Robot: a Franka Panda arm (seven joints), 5 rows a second.
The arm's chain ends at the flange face. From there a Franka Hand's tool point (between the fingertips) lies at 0.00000 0.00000 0.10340 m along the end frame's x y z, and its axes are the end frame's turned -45 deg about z.
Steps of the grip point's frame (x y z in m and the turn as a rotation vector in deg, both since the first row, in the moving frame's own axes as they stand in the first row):
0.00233 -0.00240 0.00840 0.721 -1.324 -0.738
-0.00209 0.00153 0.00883 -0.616 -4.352 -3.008
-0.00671 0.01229 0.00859 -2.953 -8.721 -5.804
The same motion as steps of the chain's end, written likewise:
0.00255 -0.00413 0.00844 -0.426 -1.446 -0.738
0.00420 -0.00390 0.00913 -3.513 -2.642 -3.008
0.01051 -0.00174 0.00992 -8.255 -4.079 -5.804

